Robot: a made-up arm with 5 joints.
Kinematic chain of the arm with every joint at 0, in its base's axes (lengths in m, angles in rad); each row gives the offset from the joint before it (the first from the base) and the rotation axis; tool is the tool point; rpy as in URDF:
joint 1: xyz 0.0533 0 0.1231 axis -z
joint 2: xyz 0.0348 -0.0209 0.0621 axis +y
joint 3: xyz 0.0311 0 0.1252 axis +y
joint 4: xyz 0.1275 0 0.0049 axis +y
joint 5: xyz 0.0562 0.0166 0 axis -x
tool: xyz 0 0 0 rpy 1.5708 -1.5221 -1.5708
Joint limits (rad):
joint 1: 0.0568..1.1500
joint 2: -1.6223..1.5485
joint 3: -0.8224..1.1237
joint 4: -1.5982..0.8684
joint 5: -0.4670..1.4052
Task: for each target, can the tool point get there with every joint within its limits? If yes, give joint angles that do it. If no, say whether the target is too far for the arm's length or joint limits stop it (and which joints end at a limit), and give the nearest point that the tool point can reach.
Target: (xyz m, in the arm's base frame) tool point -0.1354 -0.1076 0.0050
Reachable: no: joint limits stop it (at a limit: joint 1, joint 2) | nearest point 0.0642 -0.0349 0.0215 | short by 0.213 m
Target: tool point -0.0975 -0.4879 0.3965
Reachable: no: too far | nearest point 0.1705 -0.2723 0.3436 | short by 0.348 m
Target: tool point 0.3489 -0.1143 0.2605
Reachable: yes | joints 0.3554 0.6861 -0.4832 -0.5488 0.4595
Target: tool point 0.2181 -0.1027 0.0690
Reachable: yes | joints 0.5350 0.8965 0.2695 0.6307 0.5772
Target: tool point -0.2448 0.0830 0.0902
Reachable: no: joint limits stop it (at a limit: joint 2, joint 3, joint 4) | nearest point -0.1660 0.0611 0.2438 | short by 0.174 m
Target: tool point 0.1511 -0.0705 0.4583
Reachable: yes | joints 0.5890 -0.1754 -0.5681 -1.0713 0.2940
